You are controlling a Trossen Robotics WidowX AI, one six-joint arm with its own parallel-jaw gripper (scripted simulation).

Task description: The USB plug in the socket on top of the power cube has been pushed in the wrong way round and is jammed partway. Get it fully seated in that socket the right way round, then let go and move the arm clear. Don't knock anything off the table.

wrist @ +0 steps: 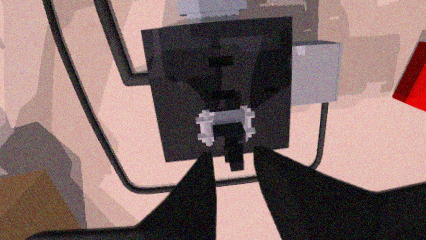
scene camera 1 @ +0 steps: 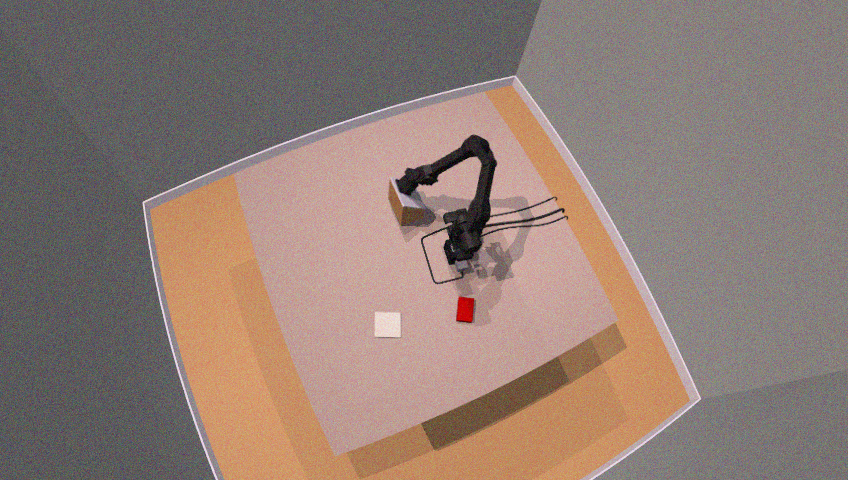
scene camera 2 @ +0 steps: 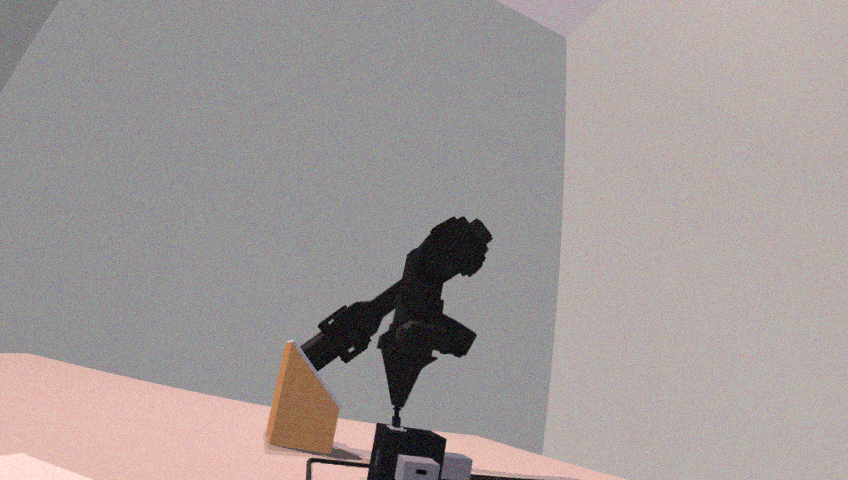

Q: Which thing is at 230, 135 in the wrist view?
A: A USB plug.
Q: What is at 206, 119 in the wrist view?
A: A USB socket.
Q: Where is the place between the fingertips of the gripper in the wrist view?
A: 232, 157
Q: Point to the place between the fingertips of the gripper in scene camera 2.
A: At 397, 406
